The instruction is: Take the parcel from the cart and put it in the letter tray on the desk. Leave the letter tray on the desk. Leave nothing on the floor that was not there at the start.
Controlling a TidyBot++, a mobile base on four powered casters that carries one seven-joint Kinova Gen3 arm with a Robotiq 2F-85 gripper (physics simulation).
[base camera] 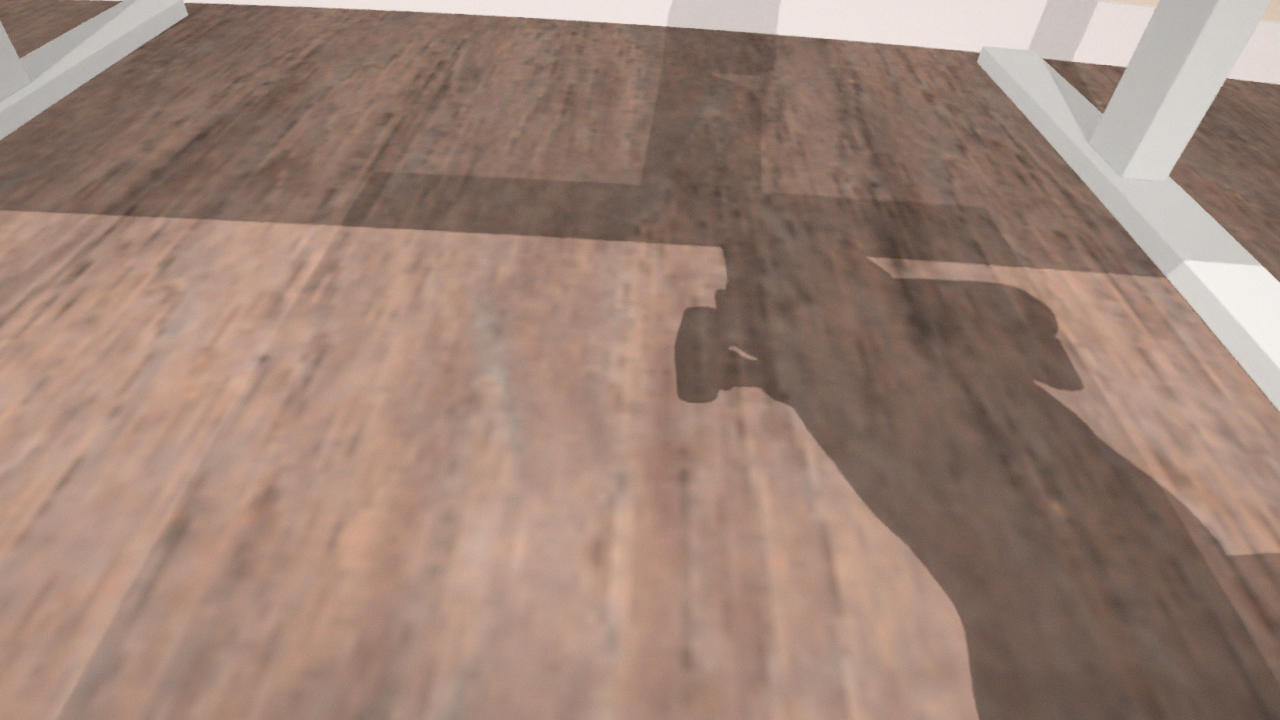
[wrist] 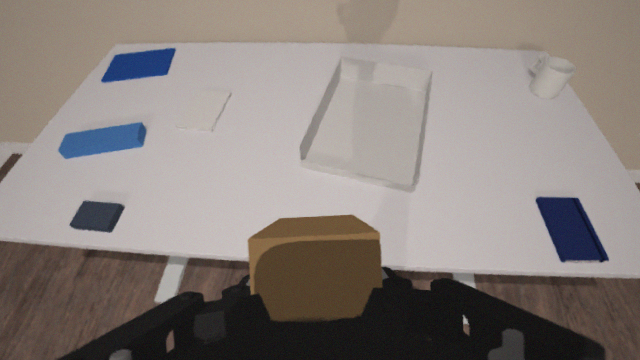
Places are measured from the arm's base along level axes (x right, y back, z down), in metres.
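Pixels of known places: gripper, fingertip midpoint: (wrist: 318,279).
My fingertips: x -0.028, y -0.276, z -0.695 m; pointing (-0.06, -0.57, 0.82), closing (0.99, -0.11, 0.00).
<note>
Ahead of a thing's pixels: the offset from my fingertips to its top centre. "spot": to the spot under its first point. Level surfaces: height alone.
The brown box-shaped parcel @[dx +0.000, dy +0.003, dz -0.062 m] (wrist: 316,275) is held in my gripper (wrist: 318,279), which is shut on it, in the lower middle of the wrist view. The white desk @[dz +0.371 m] (wrist: 260,195) lies beyond and below the parcel. The white letter tray @[dx +0.092, dy -0.508, dz +0.301 m] (wrist: 357,176) stands on the desk, past the parcel and slightly to the right. Its low walls show and no object shows inside it. The parcel appears over the desk's near edge and outside the tray. The gripper does not show in the base camera view, though a shadow of the arm falls on the floor. The cart does not show in either view.
On the desk, a blue sheet @[dx -0.652, dy -0.770, dz +0.363 m] (wrist: 139,65), a blue block @[dx -0.588, dy -0.420, dz +0.341 m] (wrist: 103,140), a thin white pad @[dx -0.358, dy -0.550, dz +0.361 m] (wrist: 204,110) and a dark box @[dx -0.496, dy -0.208, dz +0.353 m] (wrist: 97,216) lie left. A white mug @[spot: dx +0.583, dy -0.650, dz +0.307 m] (wrist: 551,78) and a navy notebook @[dx +0.487, dy -0.230, dz +0.359 m] (wrist: 571,229) are right. Pale desk legs @[spot: dx +0.542, dy -0.479, dz +0.969 m] (base camera: 1172,89) stand on the wooden floor @[dz +1.091 m] (base camera: 358,447).
</note>
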